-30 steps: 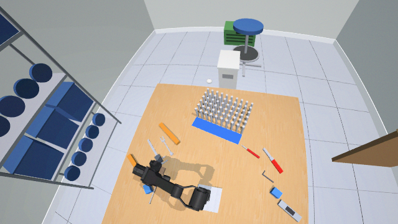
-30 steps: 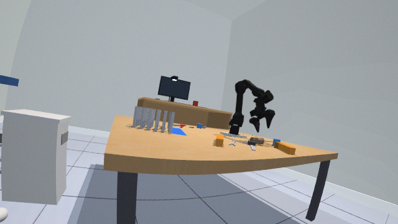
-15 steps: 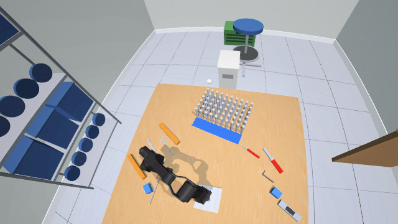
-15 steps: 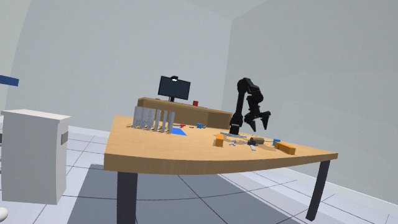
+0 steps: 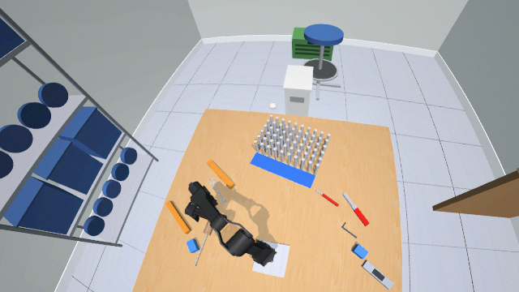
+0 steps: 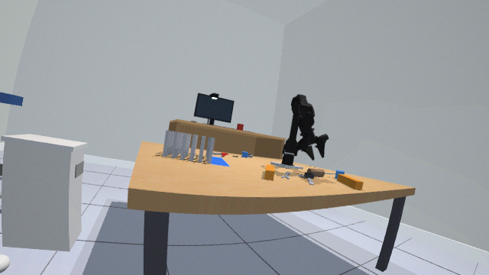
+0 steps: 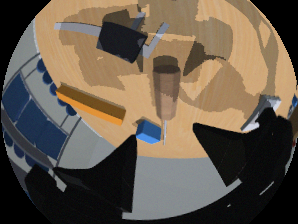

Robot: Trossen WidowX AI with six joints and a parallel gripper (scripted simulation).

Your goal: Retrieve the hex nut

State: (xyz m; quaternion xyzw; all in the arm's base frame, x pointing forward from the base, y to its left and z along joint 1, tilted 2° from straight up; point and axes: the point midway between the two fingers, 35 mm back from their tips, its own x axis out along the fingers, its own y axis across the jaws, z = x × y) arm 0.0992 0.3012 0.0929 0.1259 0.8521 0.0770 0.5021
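Now: the brown-handled hook tool 10 cm behind my gripper tip, 1 cm to the left of it and 7 cm below it. The rest, counted from my gripper tip: red screwdriver: 25 cm ahead, 55 cm to the right, 8 cm below; then blue taped strip: 37 cm ahead, 32 cm to the right, 8 cm below; then small wrench: 20 cm ahead, 2 cm to the left, 8 cm below.
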